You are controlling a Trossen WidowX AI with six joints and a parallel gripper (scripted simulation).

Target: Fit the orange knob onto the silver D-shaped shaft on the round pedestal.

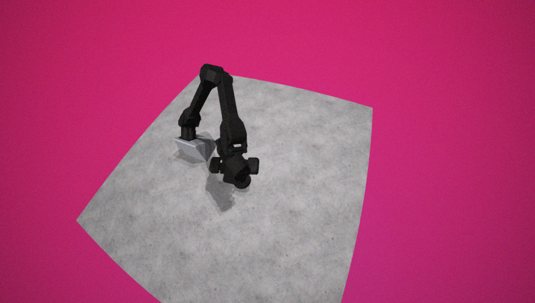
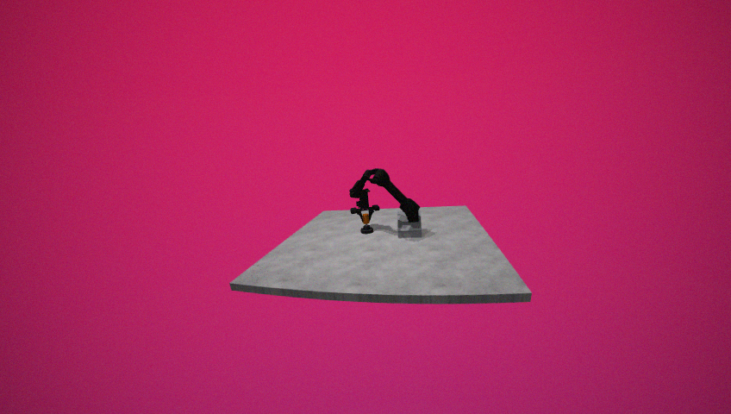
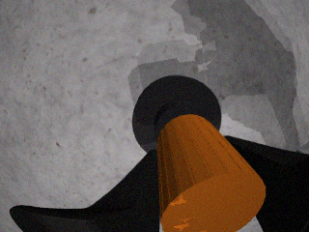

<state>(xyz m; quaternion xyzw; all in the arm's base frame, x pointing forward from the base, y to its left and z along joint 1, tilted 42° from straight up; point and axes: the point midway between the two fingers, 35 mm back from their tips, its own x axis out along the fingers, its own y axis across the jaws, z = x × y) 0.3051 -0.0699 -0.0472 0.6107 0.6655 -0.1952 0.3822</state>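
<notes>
My gripper tip is 30 mm below the orange knob. From my gripper tip the other things lie so: round dark pedestal (40 mm below).
</notes>
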